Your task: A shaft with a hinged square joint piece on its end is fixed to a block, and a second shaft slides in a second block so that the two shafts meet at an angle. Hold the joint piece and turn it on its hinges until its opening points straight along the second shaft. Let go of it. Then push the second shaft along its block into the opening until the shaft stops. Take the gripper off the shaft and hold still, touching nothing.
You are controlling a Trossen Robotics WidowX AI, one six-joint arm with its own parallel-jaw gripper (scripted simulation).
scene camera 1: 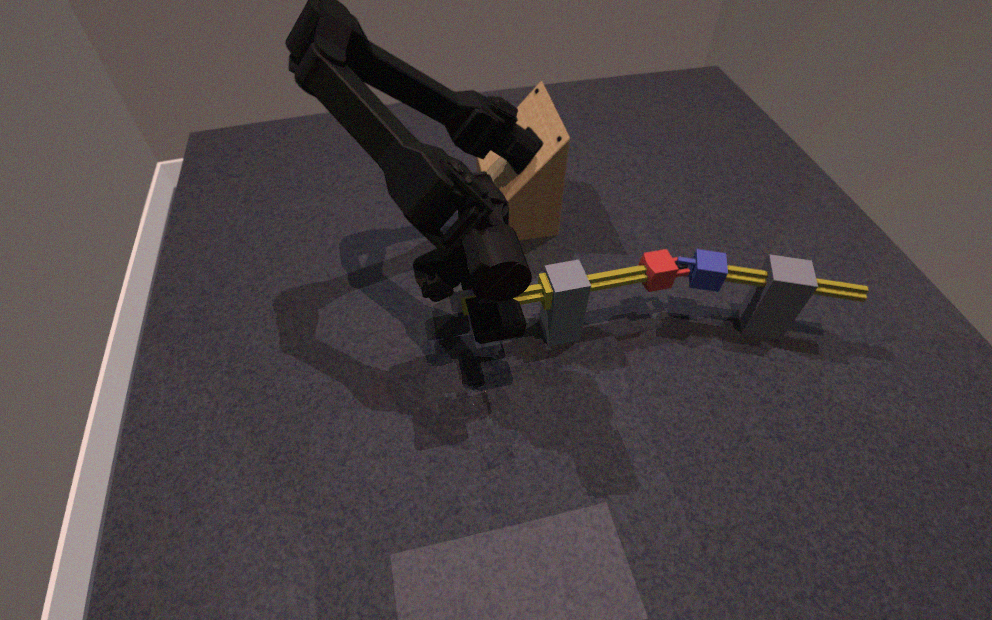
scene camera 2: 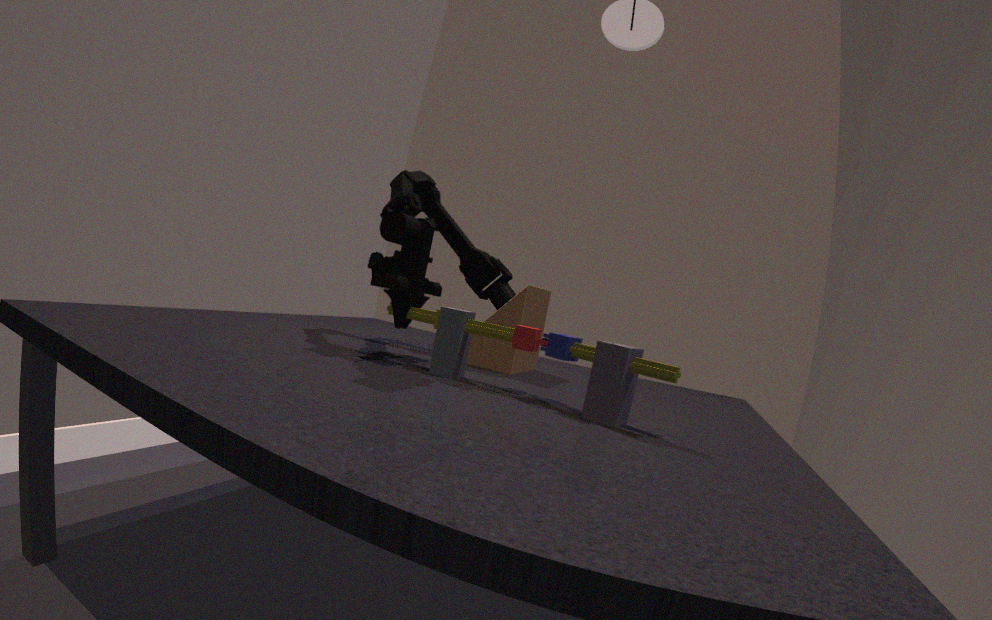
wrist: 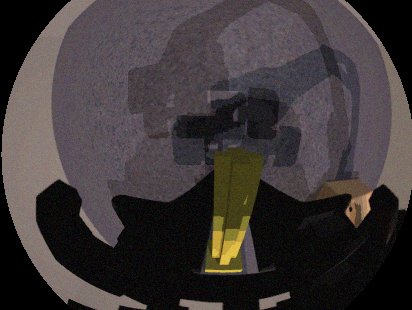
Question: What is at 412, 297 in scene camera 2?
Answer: My gripper.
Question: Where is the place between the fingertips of my gripper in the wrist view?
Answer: At 229, 174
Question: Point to a shaft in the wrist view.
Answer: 237, 172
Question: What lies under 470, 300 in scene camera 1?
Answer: My gripper.
